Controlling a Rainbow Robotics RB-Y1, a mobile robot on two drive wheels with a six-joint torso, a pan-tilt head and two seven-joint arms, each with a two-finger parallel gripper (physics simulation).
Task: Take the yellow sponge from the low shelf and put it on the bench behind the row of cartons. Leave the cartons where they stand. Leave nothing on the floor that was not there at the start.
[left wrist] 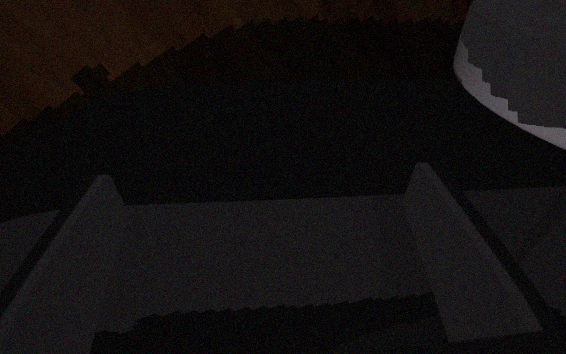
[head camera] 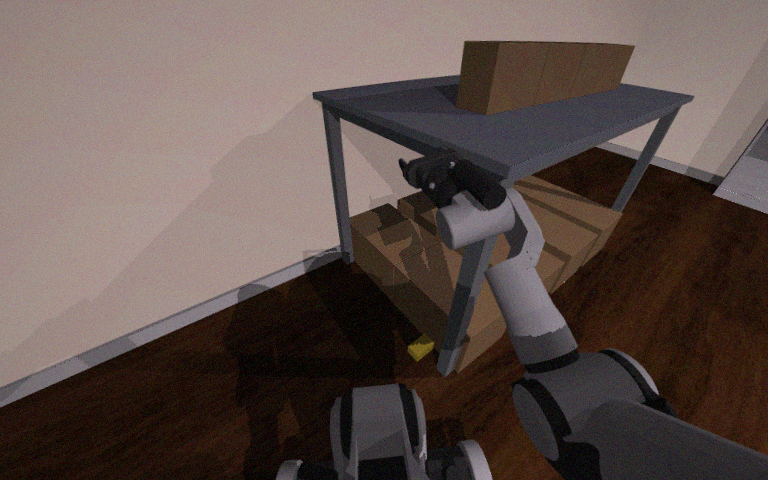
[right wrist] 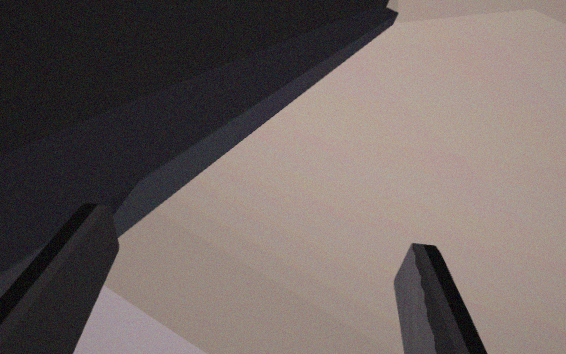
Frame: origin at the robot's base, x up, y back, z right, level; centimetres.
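Seen in the pictures: left gripper, fingertip midpoint: (left wrist: 265,188); right gripper, fingertip midpoint: (head camera: 421,156) (right wrist: 259,245).
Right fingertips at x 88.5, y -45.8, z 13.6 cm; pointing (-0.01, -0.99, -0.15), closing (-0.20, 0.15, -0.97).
A point is followed by its place in that frame.
The yellow sponge (head camera: 420,348) {x 4.6, y -46.6, z 20.0 cm} lies on the dark wood floor, beside the near leg of the bench (head camera: 543,127) {x 91.5, y -55.2, z 47.9 cm} and the low brown boxes. The row of brown cartons (head camera: 521,76) {x 101.0, y -73.7, z 48.8 cm} stands upright on the bench top. My right gripper (head camera: 427,159) {x 88.5, y -45.8, z 13.6 cm} (right wrist: 259,245) {x 88.5, y -45.8, z 13.6 cm} is open and empty, at the near left edge of the bench, well above the sponge and lower in the picture than the cartons. In the right wrist view, wall shows between its fingers. My left gripper (left wrist: 265,188) {x 19.2, y 22.7, z -25.4 cm} is open and empty in the dark left wrist view.
Low brown boxes (head camera: 481,316) {x 27.1, y -44.2, z 40.7 cm} fill the space under the bench. A grey bench leg (head camera: 465,300) {x 48.4, y -35.8, z 27.7 cm} stands close to my right arm and the sponge. The wall (head camera: 169,113) {x 91.7, y -87.6, z -62.7 cm} (right wrist: 400,150) {x 115.4, y -105.6, z -30.8 cm} runs along the back. The bench edge (right wrist: 190,155) {x 89.6, y -51.2, z 16.2 cm} crosses the right wrist view beside one finger.
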